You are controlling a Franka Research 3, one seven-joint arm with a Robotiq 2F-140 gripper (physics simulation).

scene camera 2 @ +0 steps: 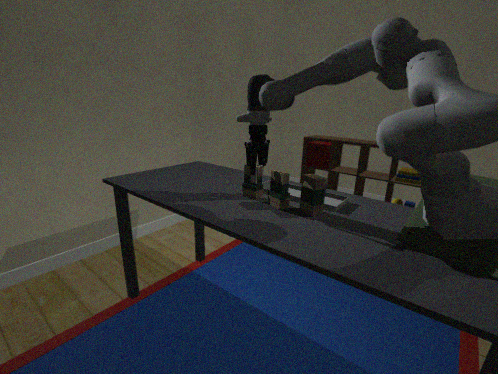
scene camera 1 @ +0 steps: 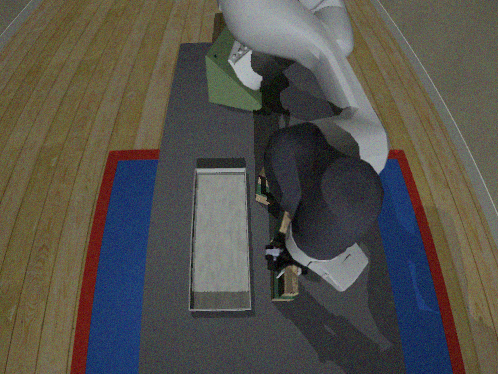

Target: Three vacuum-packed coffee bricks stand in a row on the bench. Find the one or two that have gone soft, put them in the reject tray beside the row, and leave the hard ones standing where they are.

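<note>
Three coffee bricks with tan ends and dark green bands stand in a row on the grey bench point(scene camera 1: 170, 125) point(scene camera 2: 195, 176). My gripper point(scene camera 1: 289, 272) point(scene camera 2: 253, 173) points down and is shut on the end brick point(scene camera 1: 285, 287) point(scene camera 2: 251, 191), the one farthest from the robot's base, with a finger on either side. That brick appears upright at bench height; contact with the bench is unclear. The middle brick point(scene camera 1: 285, 222) point(scene camera 2: 279, 190) is partly hidden by the arm in scene camera 1. The third brick point(scene camera 1: 262, 191) point(scene camera 2: 313, 196) stands nearest the base. Softness cannot be seen.
The long, shallow reject tray point(scene camera 1: 220, 302) point(scene camera 2: 334, 201) lies alongside the row, with no brick in it. A green block-like object point(scene camera 1: 225, 85) stands by the robot's base. A brown shelf unit point(scene camera 2: 336, 156) holding a red box point(scene camera 2: 318, 154) stands behind the bench.
</note>
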